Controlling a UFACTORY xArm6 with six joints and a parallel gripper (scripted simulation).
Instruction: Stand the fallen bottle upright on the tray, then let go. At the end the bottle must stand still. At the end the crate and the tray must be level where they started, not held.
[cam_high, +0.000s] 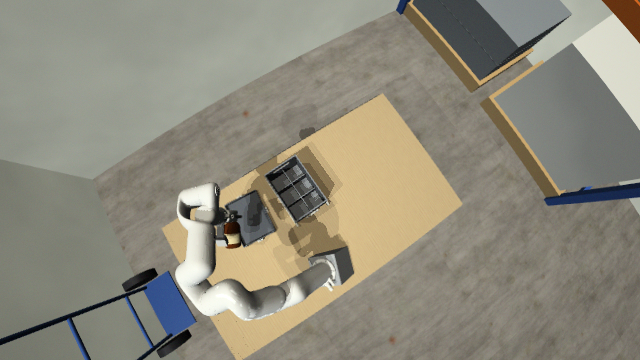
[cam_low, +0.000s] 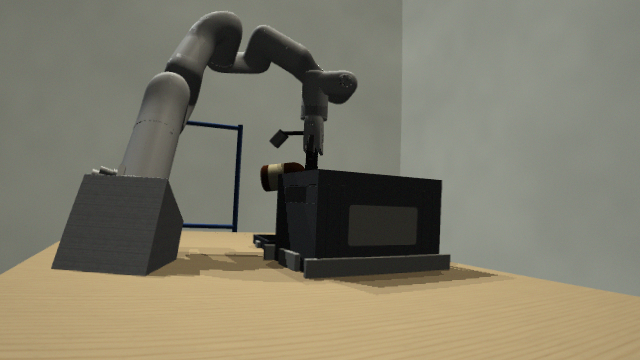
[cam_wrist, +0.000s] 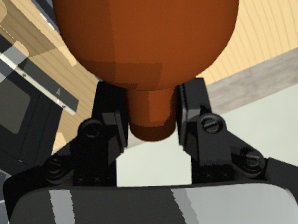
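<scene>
My gripper is now 50 mm past the brown bottle, 30 mm to the right of it and 10 mm above it. From my hand the other things lie so: dark tray (20 mm behind, 30 mm to the right, 190 mm below); dark crate (70 mm behind, 320 mm to the right, 120 mm below).
</scene>
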